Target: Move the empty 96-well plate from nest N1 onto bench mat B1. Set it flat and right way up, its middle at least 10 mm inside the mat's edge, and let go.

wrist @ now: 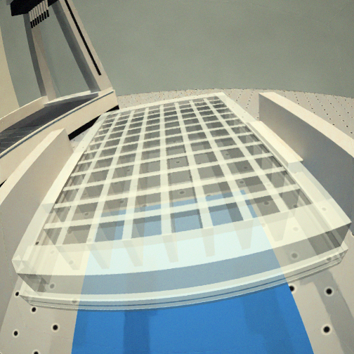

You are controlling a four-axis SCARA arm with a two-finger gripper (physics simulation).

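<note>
The 96-well plate point(175, 165) is clear and empty, and fills the middle of the wrist view, right way up. My gripper point(162, 124) is shut on it, with one pale finger along its left side and one along its right side. The blue bench mat point(190, 327) lies below the plate. It shows through the plate's near half and in front of it. The plate appears to be held above the mat; the exact gap cannot be told from this view.
A pale bench with small holes point(27, 320) lies around the mat. A pale frame-like device point(107, 102) with a dark bed and upright posts stands at the upper left, beyond the left finger. A grey-green wall point(225, 45) is behind.
</note>
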